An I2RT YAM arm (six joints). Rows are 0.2 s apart.
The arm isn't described. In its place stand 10 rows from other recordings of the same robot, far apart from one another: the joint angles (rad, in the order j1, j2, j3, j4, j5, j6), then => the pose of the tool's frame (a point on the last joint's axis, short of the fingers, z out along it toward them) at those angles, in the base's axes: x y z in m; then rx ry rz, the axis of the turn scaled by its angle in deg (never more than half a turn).
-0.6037 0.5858 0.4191 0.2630 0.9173 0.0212 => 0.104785 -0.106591 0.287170 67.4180 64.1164 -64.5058
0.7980 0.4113 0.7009 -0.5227 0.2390 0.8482 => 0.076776 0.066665 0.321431 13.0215 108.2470 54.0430
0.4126 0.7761 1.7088 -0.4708 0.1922 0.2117 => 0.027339 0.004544 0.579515 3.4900 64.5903 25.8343
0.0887 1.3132 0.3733 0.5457 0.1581 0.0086 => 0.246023 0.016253 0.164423 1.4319 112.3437 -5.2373
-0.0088 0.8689 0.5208 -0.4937 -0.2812 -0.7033 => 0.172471 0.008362 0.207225 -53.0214 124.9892 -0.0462
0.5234 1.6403 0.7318 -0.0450 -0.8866 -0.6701 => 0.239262 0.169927 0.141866 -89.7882 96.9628 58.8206
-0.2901 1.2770 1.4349 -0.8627 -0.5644 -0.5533 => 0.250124 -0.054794 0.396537 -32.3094 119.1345 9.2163
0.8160 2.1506 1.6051 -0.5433 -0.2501 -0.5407 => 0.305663 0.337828 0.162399 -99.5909 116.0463 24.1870
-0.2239 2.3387 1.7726 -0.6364 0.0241 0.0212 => 0.469581 -0.107812 0.120410 19.8000 157.8362 -4.9048
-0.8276 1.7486 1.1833 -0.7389 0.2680 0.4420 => 0.219232 -0.252496 0.188264 100.8487 131.8713 -26.2264
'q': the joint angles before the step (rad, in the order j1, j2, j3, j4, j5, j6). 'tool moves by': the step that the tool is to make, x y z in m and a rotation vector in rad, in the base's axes. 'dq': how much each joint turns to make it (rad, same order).
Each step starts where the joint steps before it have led.
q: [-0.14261 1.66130 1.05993 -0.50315 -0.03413 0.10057]
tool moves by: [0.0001 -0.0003 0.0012 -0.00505 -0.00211 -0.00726]
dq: [-0.00005 -0.00202 0.00228 -0.00136 0.00744 0.00432]
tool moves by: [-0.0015 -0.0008 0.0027 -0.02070 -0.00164 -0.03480]
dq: [0.00064 -0.01015 -0.00065 -0.00473 0.03415 0.02237]
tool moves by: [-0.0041 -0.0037 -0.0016 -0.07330 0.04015 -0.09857]
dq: [-0.00066 -0.00039 -0.00146 -0.03174 0.11348 0.05335]
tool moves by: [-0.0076 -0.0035 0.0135 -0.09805 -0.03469 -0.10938]
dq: [0.00013 -0.05221 -0.00953 -0.00515 0.13119 0.05820]
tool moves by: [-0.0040 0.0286 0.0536 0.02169 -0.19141 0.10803]
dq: [0.08429 -0.13113 0.04873 0.00791 -0.04718 0.00196]
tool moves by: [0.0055 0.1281 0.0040 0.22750 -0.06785 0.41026]
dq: [0.37639 0.05262 0.04268 0.09370 -0.18679 0.11350]
